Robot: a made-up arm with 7 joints.
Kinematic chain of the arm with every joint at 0, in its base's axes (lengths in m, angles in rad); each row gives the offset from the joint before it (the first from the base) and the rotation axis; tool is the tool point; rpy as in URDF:
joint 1: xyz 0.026 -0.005 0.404 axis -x
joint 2: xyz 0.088 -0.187 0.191 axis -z
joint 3: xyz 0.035 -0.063 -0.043 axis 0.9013 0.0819 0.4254
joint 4: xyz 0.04 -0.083 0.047 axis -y
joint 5: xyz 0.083 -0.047 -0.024 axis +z
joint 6: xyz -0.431 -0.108 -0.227 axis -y
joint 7: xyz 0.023 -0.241 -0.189 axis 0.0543 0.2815 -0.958
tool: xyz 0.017 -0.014 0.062 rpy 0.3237 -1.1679 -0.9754
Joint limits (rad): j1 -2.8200..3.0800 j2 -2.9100..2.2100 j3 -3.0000..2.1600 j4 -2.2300..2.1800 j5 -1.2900..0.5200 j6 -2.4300..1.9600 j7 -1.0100..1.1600
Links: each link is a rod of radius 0.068 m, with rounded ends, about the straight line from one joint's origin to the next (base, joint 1, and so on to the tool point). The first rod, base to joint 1, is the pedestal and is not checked.
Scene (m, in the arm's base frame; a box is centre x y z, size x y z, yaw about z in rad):
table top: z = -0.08
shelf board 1: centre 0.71 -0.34 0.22 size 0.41 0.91 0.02 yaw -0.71
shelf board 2: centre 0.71 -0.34 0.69 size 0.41 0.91 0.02 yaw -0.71
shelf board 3: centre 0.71 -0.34 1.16 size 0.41 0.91 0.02 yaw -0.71
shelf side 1: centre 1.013 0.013 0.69 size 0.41 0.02 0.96 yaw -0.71
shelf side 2: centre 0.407 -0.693 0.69 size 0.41 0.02 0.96 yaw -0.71
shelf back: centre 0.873 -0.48 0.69 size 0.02 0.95 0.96 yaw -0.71
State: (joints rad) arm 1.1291 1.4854 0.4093 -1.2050 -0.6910 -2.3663 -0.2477
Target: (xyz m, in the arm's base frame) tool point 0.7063 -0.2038 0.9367
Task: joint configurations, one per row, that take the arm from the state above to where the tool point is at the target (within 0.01 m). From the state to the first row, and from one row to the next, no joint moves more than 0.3 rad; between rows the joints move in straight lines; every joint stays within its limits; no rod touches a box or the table.
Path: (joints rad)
1: 1.3233 1.2191 0.6281 -1.2156 -0.6120 -2.3743 -0.2950
2: 1.5174 0.9528 0.8470 -1.2262 -0.5330 -2.3822 -0.3424
3: 1.7116 0.6865 1.0658 -1.2369 -0.4540 -2.3902 -0.3897
4: 1.9058 0.4202 1.2846 -1.2475 -0.3750 -2.3982 -0.4370
5: 2.1000 0.1539 1.5035 -1.2581 -0.2960 -2.4061 -0.4844
6: 2.2941 -0.1124 1.7223 -1.2687 -0.2170 -2.4141 -0.5317
7: 2.4883 -0.3786 1.9412 -1.2794 -0.1380 -2.4220 -0.5790
8: 2.6825 -0.6449 2.1600 -1.2900 -0.0590 -2.4300 -0.6263
9: 2.4369 -0.5266 2.1124 -1.4356 -0.1096 -2.4300 -0.5749
10: 2.1913 -0.4082 2.0647 -1.5812 -0.1601 -2.4300 -0.5235
11: 1.9456 -0.2899 2.0171 -1.7267 -0.2107 -2.4300 -0.4721
12: 1.7000 -0.1715 1.9695 -1.8723 -0.2613 -2.4300 -0.4207
13: 1.4544 -0.0532 1.9218 -2.0179 -0.3119 -2.4300 -0.3693

